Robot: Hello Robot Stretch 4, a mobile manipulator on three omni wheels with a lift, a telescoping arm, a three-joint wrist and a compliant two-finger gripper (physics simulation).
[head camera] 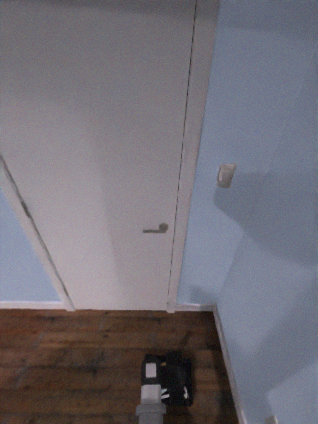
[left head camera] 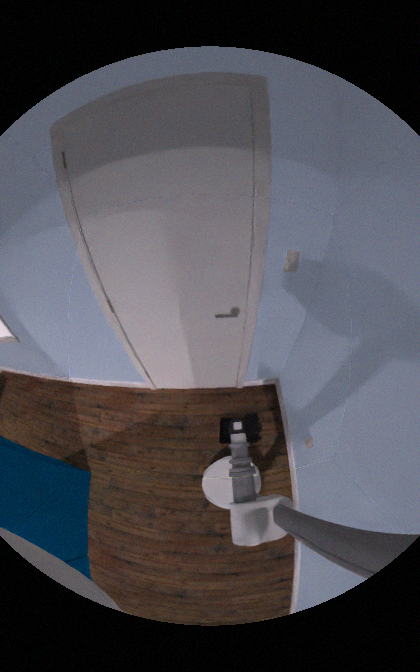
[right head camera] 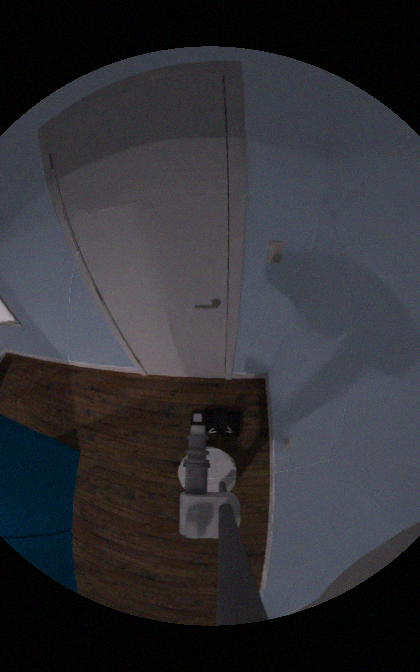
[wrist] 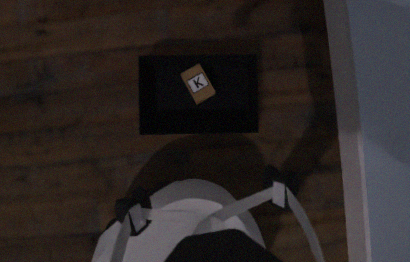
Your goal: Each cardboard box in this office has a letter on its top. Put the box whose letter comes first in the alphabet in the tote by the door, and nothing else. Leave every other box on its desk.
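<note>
A small brown cardboard box with a black K on its white label lies turned at an angle inside the black tote, seen in the wrist view. The tote stands on the floor by the door. My gripper is open. Its two fingertips are wide apart, with no box between them, and the K box lies apart from them. In the head views my wrist and gripper cover much of the tote and hide the box. The other lettered boxes and their desks do not show.
The white door is behind the tote. A blue wall runs along the right. A white round disc lies below my arm, near the tote. A blue surface is at the left.
</note>
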